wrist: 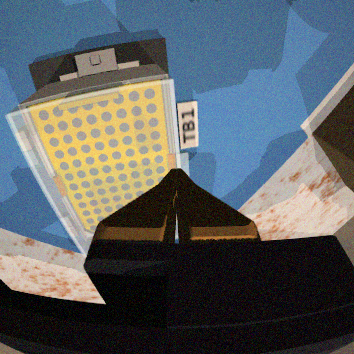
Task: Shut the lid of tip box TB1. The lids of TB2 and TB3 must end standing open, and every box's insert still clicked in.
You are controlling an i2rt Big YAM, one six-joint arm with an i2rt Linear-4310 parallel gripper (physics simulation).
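Observation:
Tip box TB1 is at the left of the wrist view, with a dark body and a grey latch on its end wall. Its yellow insert with rows of grey holes looks flat and level. The clear lid lies over the insert; its pale edges show around it, and I cannot tell whether it is fully seated. The label TB1 lies beside the box's right side. My gripper is shut and empty, its tips by the lower right side of the box and hiding that corner. TB2 and TB3 cannot be identified here.
A blue patterned mat lies under the box. A speckled pale surface shows beyond the mat's edge at lower right and lower left. A dark brown object with a pale rim stands at the right edge of the view.

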